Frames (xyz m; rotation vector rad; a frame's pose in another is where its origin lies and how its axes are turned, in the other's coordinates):
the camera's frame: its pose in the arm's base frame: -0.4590 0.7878 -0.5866 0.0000 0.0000 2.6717
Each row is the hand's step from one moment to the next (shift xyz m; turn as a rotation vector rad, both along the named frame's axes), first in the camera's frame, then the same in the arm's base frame.
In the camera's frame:
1: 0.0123 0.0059 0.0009 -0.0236 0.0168 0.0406
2: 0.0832 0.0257 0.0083 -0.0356 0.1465 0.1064
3: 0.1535 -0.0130 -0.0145 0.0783 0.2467 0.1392
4: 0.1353 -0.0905 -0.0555 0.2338 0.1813 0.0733
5: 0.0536 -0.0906 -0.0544 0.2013 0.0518 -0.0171
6: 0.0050 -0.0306 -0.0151 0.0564 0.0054 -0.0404
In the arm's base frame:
1: -0.0136 0.0003 0.0009 0.0134 -0.0257 0.0406
2: -0.0858 0.0148 0.0083 -0.0346 -0.1467 0.1064
3: -0.1310 0.0811 -0.0145 -0.1815 -0.1845 0.1392
4: -0.0797 0.1420 -0.0555 -0.2906 -0.0558 0.0733
5: -0.0068 0.1051 -0.0544 -0.2029 0.0450 -0.0171
6: 0.0094 0.0295 -0.0151 -0.0527 0.0207 -0.0404

